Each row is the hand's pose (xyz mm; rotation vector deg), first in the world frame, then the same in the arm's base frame.
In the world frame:
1: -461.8 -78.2 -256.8 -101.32 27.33 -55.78
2: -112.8 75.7 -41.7 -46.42 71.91 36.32
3: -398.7 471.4 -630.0 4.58 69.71 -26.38
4: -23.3 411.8 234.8 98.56 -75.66 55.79
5: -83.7 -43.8 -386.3 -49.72 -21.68 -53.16
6: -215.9 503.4 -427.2 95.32 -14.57 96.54
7: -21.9 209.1 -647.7 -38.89 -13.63 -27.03
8: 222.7 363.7 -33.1 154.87 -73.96 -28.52
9: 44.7 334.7 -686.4 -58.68 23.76 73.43
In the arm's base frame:
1: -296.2 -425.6 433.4 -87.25 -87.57 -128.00
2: -271.3 11.5 429.6 -115.09 5.74 -43.02
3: 319.4 -402.7 176.8 -45.08 -32.42 -42.27
4: -268.9 334.5 124.5 -1.30 -34.34 146.03
5: -64.0 -186.7 656.8 -67.91 -139.45 -48.91
6: 235.6 -140.9 180.6 -31.47 24.22 118.79
7: 298.2 -198.2 587.7 -86.93 -116.98 -25.16
8: -15.8 370.1 387.7 91.83 -41.63 102.41
9: 418.5 -127.1 541.0 -161.38 -0.24 2.35

